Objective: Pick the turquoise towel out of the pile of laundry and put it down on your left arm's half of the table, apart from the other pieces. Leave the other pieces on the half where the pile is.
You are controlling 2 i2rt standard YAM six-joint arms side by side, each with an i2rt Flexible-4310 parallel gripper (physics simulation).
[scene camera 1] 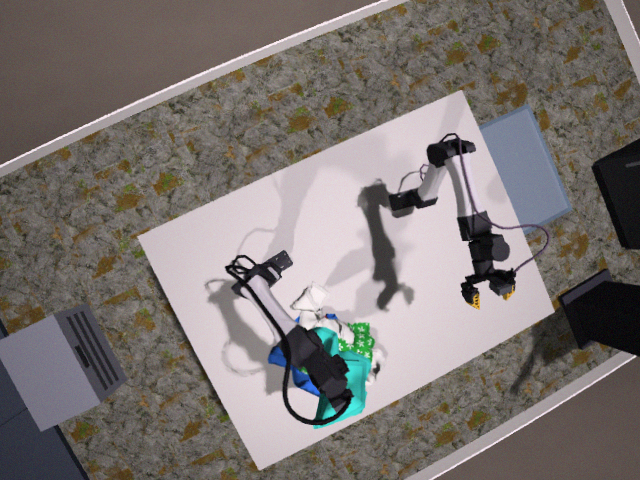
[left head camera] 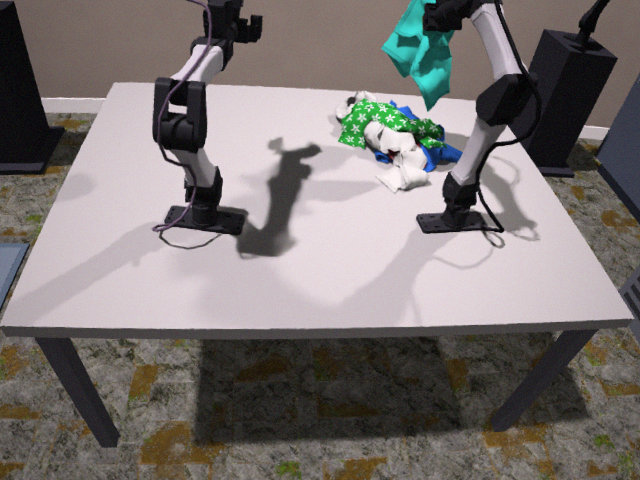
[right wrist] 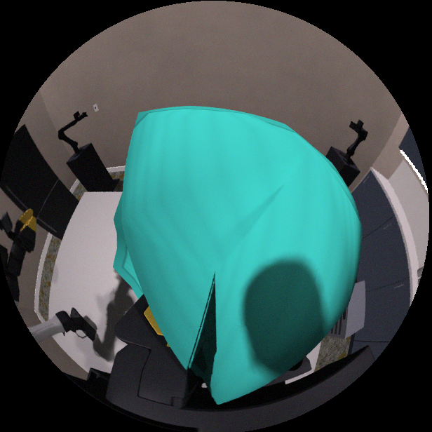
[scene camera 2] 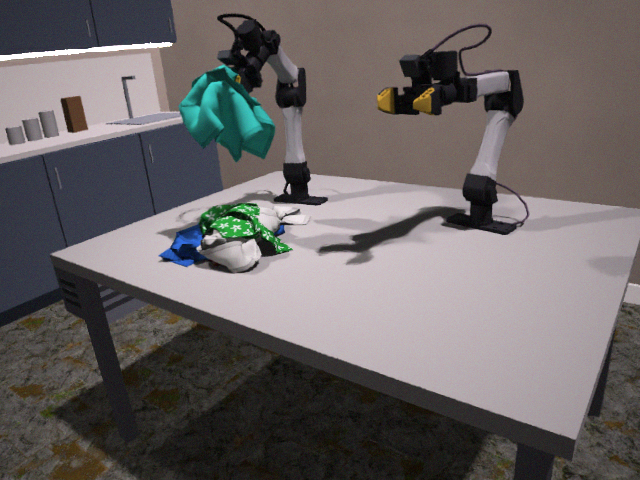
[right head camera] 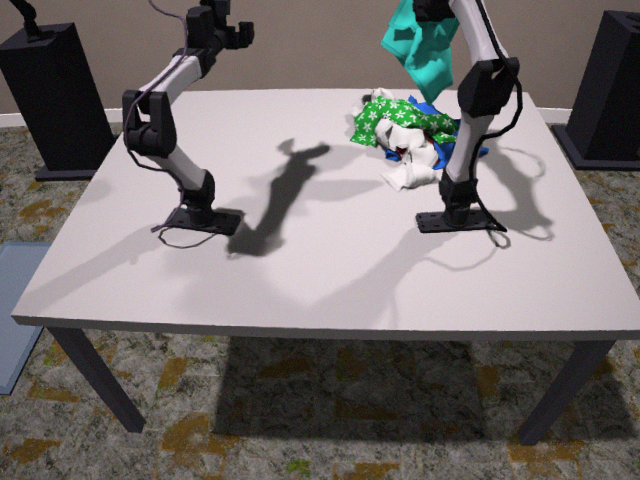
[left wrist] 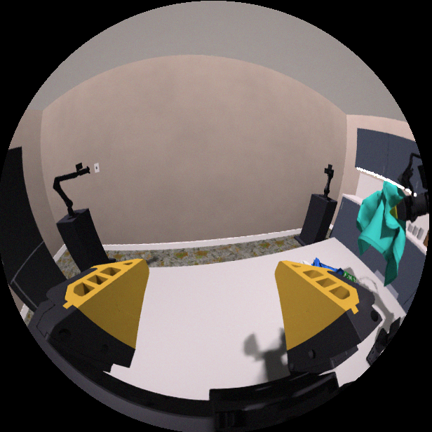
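The turquoise towel (left head camera: 424, 59) (right head camera: 424, 56) (scene camera 1: 356, 384) (scene camera 2: 224, 113) (left wrist: 384, 225) (right wrist: 225, 200) hangs in folds from my right gripper, high above the pile and apart from it. My right gripper (scene camera 2: 238, 79) is shut on the towel; in the right wrist view the cloth hides most of its fingers. The pile holds a green cloth with white flowers (left head camera: 379, 116) (right head camera: 392, 116) (scene camera 2: 235, 227), white pieces (left head camera: 408, 178) (right head camera: 410, 176) (scene camera 2: 232, 255) and a blue piece (left head camera: 447, 153) (scene camera 2: 185, 246). My left gripper (scene camera 1: 492, 300) (scene camera 2: 404, 101) (left wrist: 211, 269) is open and empty, high over its own half.
The white table (left head camera: 310, 279) (right head camera: 310, 279) (scene camera 1: 330, 206) (scene camera 2: 413, 310) carries both arm bases. The pile lies on the right arm's half, in front of that arm's base and near the table's far edge in the head views. Dark pedestals (left head camera: 568, 98) (right head camera: 56, 98) stand beyond the table.
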